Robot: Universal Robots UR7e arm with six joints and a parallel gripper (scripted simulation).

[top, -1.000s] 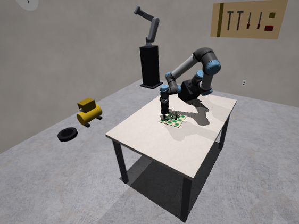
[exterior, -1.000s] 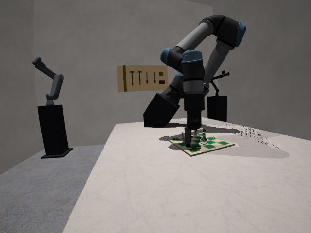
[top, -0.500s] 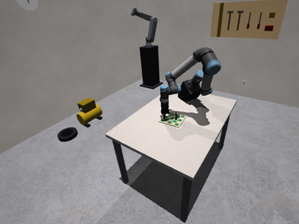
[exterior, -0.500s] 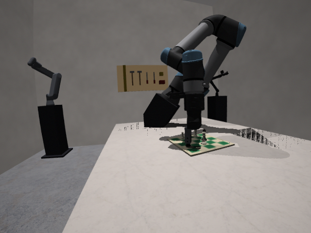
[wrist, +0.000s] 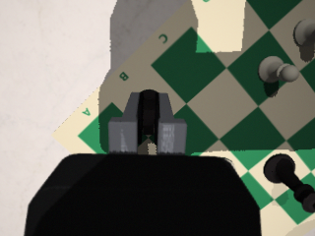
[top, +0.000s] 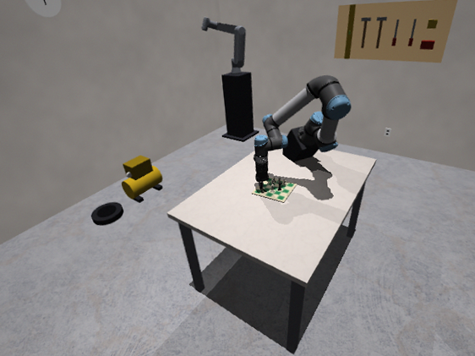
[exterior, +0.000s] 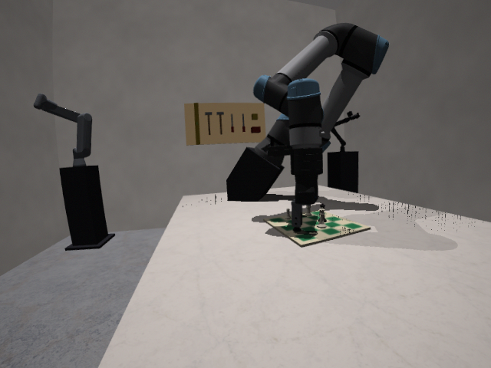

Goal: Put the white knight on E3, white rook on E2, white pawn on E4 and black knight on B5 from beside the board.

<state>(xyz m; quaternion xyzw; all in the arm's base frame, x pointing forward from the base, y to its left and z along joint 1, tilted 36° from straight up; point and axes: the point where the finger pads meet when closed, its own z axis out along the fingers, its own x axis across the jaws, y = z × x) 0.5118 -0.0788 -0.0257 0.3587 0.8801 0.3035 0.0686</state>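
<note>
My gripper is now 7 cm to the right of the cream chessboard, 5 cm past it and 4 cm above it.
</note>
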